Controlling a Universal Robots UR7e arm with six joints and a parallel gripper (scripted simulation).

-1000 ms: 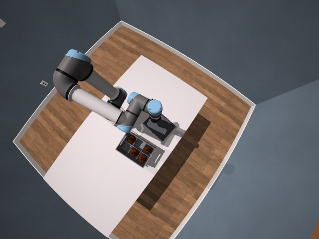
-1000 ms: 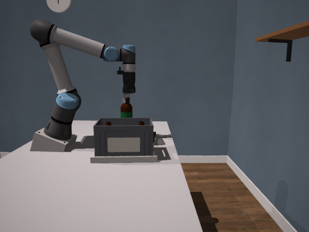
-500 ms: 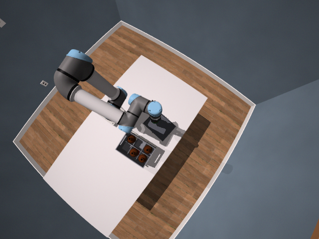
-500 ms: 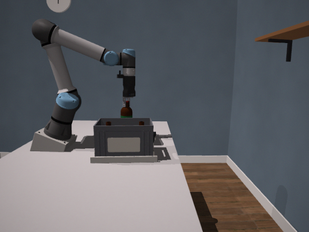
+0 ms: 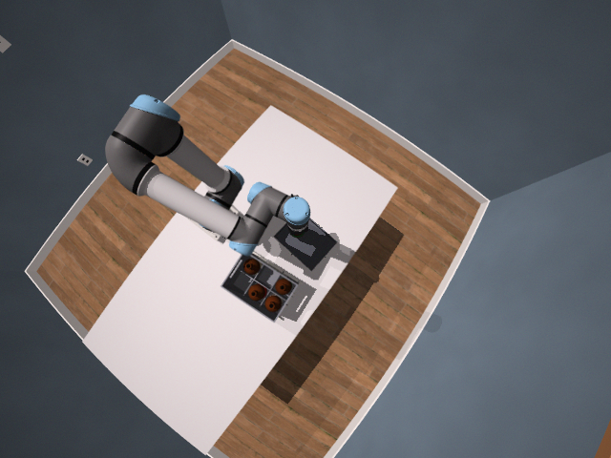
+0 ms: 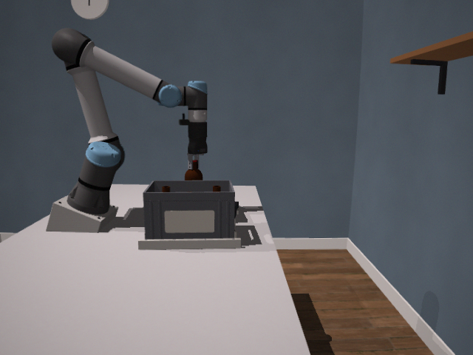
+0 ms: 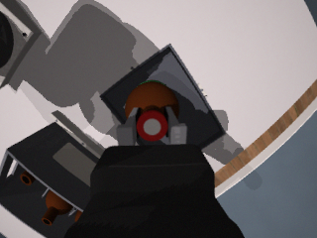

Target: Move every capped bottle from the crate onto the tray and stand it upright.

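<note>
My gripper is now 6 cm above the capped bottle. Round my hand: dark grey crate 1 cm ahead, 30 cm to the right, 12 cm below; then flat tray 5 cm ahead, 1 cm to the right, 19 cm below.
</note>
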